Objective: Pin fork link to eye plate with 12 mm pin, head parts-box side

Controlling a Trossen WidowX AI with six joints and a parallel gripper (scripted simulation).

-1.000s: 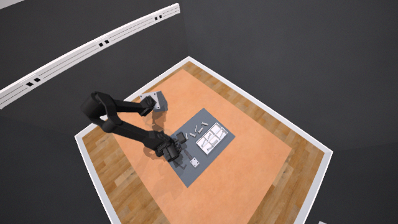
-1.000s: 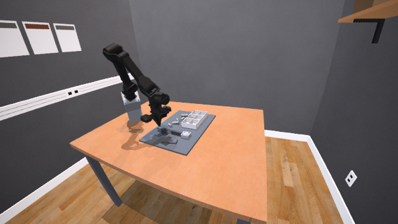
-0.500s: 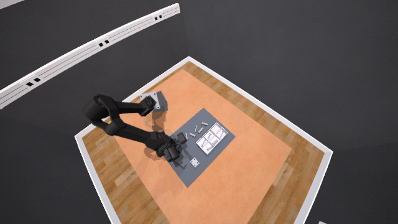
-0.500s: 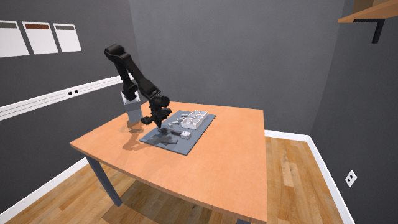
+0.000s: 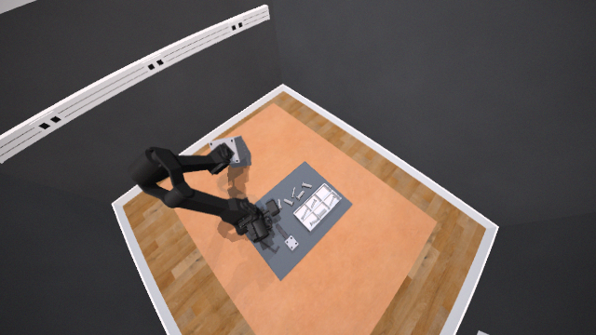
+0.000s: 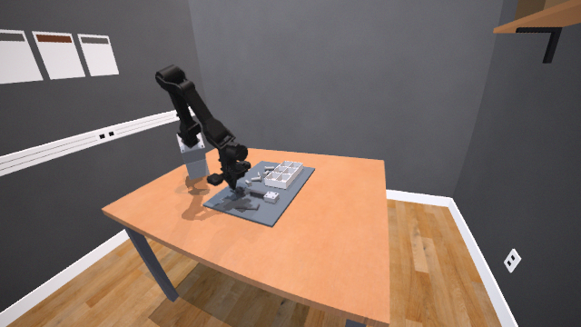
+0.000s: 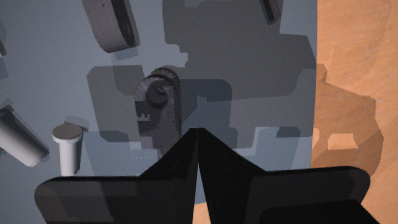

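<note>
Now: hand 50 mm above the dark fork link, 20 mm to the right of it and 10 mm short of it. The rest, counted from my hand: thick headed pin 150 mm to the left, 60 mm below, 30 mm ahead; then dark flat bar 90 mm ahead, 60 mm below, 30 mm to the left; then thin dark bar 110 mm ahead, 60 mm below, 50 mm to the right.
</note>
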